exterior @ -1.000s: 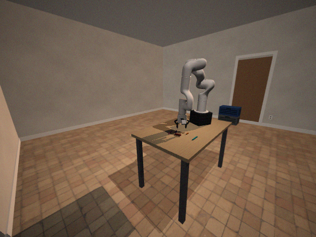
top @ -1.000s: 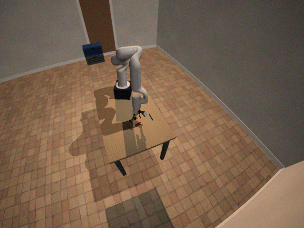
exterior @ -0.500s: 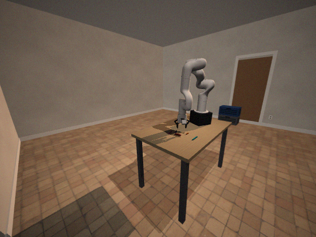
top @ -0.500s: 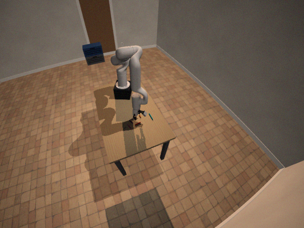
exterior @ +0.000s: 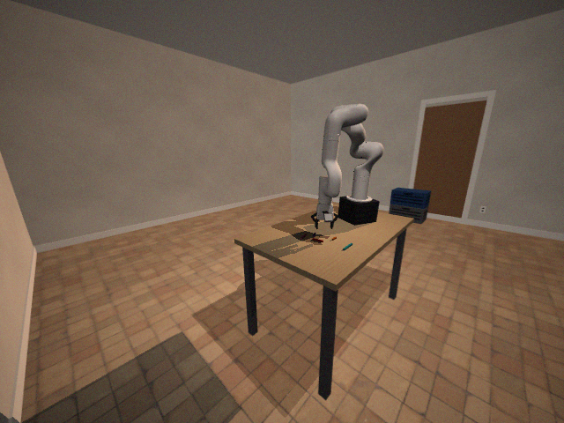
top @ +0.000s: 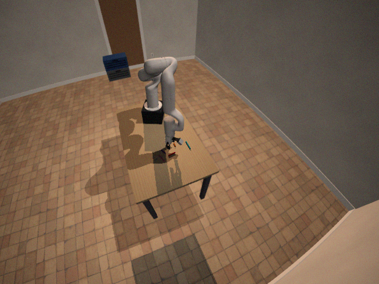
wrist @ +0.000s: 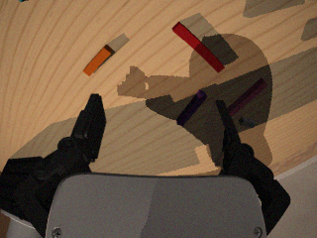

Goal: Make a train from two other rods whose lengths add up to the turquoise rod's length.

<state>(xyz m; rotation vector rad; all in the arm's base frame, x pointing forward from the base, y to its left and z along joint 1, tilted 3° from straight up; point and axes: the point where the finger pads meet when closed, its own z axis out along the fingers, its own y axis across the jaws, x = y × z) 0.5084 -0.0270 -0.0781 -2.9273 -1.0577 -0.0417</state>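
The grey rod is 17 cm to the right of my hand, 8 cm below it and 4 cm ahead of it. The rest, counted from my hand: purple rod: 8 cm to the right, 8 cm below, 1 cm behind; then orange rod: 8 cm below, 5 cm to the left, 4 cm behind; then red rod: 8 cm below, 5 cm ahead, 2 cm to the right.
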